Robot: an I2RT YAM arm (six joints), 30 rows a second.
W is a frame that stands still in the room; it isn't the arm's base.
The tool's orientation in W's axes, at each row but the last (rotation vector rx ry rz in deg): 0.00 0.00 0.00; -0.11 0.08 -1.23; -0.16 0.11 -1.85; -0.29 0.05 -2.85; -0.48 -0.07 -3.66; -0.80 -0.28 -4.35; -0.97 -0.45 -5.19; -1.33 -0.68 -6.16; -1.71 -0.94 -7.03
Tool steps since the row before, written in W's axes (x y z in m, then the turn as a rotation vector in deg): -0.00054 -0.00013 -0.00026 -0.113 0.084 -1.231; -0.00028 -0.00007 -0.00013 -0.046 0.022 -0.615; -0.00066 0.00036 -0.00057 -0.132 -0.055 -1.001; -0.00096 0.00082 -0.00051 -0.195 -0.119 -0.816; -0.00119 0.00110 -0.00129 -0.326 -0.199 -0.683; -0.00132 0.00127 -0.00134 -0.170 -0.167 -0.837; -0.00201 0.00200 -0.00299 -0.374 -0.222 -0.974; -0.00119 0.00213 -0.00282 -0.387 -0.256 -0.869; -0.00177 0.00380 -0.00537 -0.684 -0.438 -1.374
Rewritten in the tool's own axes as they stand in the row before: -0.00054 -0.00013 -0.00026 -0.113 0.084 -1.231; -0.00028 -0.00008 -0.00013 -0.046 0.022 -0.615; -0.00067 0.00034 -0.00057 -0.128 -0.056 -1.001; -0.00100 0.00077 -0.00051 -0.188 -0.124 -0.817; -0.00126 0.00103 -0.00128 -0.314 -0.214 -0.684; -0.00142 0.00118 -0.00132 -0.161 -0.168 -0.839; -0.00221 0.00186 -0.00294 -0.361 -0.239 -0.975; -0.00145 0.00205 -0.00276 -0.369 -0.276 -0.871; -0.00232 0.00371 -0.00522 -0.650 -0.479 -1.377
